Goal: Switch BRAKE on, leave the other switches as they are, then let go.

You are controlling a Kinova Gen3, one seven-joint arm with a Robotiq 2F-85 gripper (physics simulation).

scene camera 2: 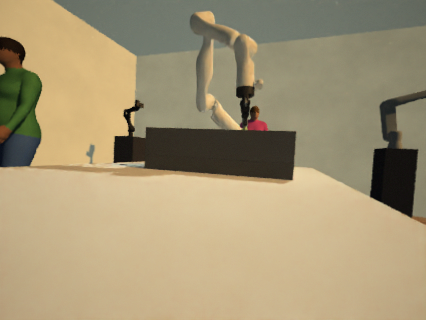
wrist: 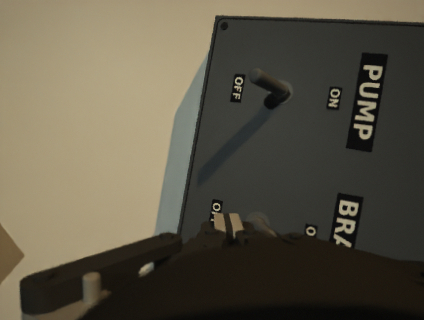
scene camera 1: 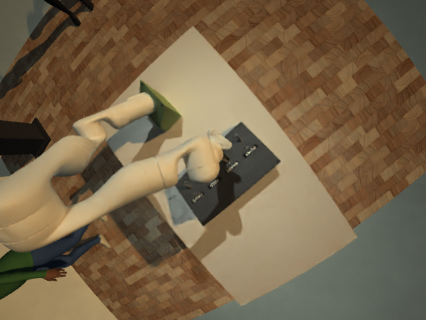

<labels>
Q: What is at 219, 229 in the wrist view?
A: My gripper.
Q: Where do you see a dark switch panel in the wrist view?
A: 329, 159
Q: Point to a dark switch panel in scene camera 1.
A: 250, 160
</labels>
